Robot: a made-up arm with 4 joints. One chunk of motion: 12 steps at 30 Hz.
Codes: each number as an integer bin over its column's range. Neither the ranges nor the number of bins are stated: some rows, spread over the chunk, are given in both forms.
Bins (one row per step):
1: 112 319 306 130
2: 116 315 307 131
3: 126 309 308 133
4: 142 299 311 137
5: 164 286 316 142
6: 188 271 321 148
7: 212 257 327 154
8: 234 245 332 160
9: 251 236 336 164
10: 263 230 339 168
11: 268 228 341 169
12: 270 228 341 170
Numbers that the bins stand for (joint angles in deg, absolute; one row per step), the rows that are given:
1: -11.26 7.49 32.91 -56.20
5: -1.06 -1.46 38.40 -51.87
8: 12.68 -12.59 47.19 -45.37
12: 19.75 -17.20 52.14 -41.76
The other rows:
2: -10.48 6.41 33.46 -55.84
3: -8.51 4.78 34.01 -55.12
4: -5.37 2.06 35.65 -53.67
6: 3.65 -5.53 41.15 -49.70
7: 8.36 -9.33 44.44 -47.53
9: 16.02 -15.03 49.39 -43.92
10: 18.37 -16.66 51.04 -42.48
11: 19.35 -17.20 52.14 -42.12

